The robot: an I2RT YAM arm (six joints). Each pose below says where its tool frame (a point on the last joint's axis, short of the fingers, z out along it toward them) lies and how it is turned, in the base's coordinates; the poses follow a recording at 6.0 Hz.
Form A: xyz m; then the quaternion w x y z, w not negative.
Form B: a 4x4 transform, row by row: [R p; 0 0 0 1], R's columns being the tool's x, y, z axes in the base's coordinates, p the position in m. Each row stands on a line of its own. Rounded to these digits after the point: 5 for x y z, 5 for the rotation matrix.
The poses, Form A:
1: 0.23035, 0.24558, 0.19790, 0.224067, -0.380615, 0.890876, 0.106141
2: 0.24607, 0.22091, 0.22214, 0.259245, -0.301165, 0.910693, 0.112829
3: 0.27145, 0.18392, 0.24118, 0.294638, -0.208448, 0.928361, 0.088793
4: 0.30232, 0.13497, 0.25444, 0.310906, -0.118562, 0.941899, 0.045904
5: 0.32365, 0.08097, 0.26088, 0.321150, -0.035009, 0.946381, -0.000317
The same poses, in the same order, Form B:
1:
-0.60985, -0.72573, 0.31843, 0.23035
-0.63060, 0.68773, 0.35968, 0.24558
-0.48003, 0.01855, -0.87706, 0.19790
0, 0, 0, 1

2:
-0.68418, -0.60704, 0.40422, 0.24607
-0.49004, 0.79314, 0.36166, 0.22091
-0.54015, 0.04935, -0.84012, 0.22214
0, 0, 0, 1

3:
-0.73948, -0.43935, 0.51004, 0.27145
-0.33471, 0.89733, 0.28770, 0.18392
-0.58408, 0.04203, -0.81061, 0.24118
0, 0, 0, 1

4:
-0.77856, -0.25189, 0.57480, 0.30232
-0.19480, 0.96767, 0.16020, 0.13497
-0.59657, 0.01275, -0.80246, 0.25444
0, 0, 0, 1

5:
-0.79127, -0.06606, 0.60788, 0.32365
-0.06647, 0.99755, 0.02189, 0.08097
-0.60784, -0.02309, -0.79373, 0.26088
0, 0, 0, 1

